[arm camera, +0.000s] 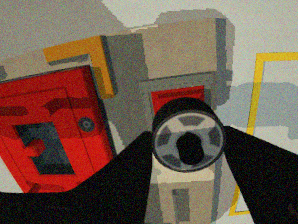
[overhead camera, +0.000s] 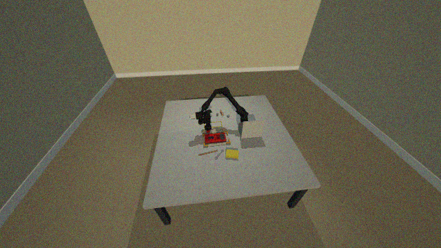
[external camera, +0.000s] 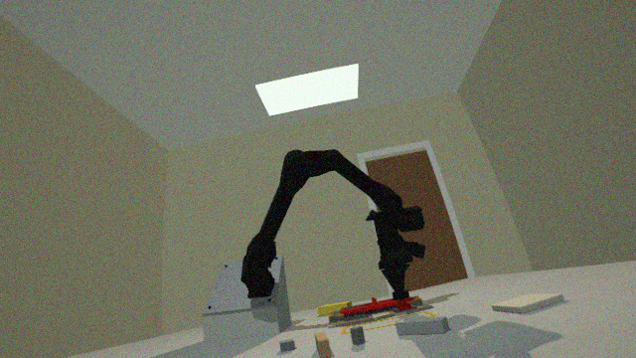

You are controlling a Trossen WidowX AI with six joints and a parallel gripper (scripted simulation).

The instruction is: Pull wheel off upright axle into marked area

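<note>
The grey base block lies 90 mm to the left of my gripper tip, 60 mm behind it and 30 mm below it. From my gripper tip the other things lie so: flat tan slab: 250 mm to the right, 160 mm ahead, 40 mm below; then yellow block: 310 mm to the left, 200 mm behind, 30 mm below; then wooden stick: 270 mm to the left, 40 mm below, 10 mm ahead.
</note>
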